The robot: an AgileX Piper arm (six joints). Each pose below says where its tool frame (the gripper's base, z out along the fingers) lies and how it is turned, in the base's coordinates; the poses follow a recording.
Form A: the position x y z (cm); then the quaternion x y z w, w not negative.
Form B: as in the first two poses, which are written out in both.
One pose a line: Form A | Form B
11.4 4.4 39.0 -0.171 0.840 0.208 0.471 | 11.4 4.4 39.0 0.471 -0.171 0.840 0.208
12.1 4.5 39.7 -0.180 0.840 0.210 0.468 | 12.1 4.5 39.7 0.468 -0.180 0.840 0.210
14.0 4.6 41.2 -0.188 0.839 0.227 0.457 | 14.0 4.6 41.2 0.457 -0.188 0.839 0.227
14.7 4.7 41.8 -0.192 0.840 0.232 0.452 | 14.7 4.7 41.8 0.452 -0.192 0.840 0.232
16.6 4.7 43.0 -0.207 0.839 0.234 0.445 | 16.6 4.7 43.0 0.445 -0.207 0.839 0.234
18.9 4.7 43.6 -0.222 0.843 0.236 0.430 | 18.9 4.7 43.6 0.430 -0.222 0.843 0.236
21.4 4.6 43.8 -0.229 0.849 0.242 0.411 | 21.4 4.6 43.8 0.411 -0.229 0.849 0.242
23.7 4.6 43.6 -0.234 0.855 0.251 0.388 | 23.7 4.6 43.6 0.388 -0.234 0.855 0.251
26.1 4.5 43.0 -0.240 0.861 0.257 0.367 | 26.1 4.5 43.0 0.367 -0.240 0.861 0.257
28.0 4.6 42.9 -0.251 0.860 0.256 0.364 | 28.0 4.6 42.9 0.364 -0.251 0.860 0.256
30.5 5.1 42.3 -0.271 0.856 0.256 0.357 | 30.5 5.1 42.3 0.357 -0.271 0.856 0.256
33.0 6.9 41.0 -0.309 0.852 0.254 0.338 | 33.0 6.9 41.0 0.338 -0.309 0.852 0.254
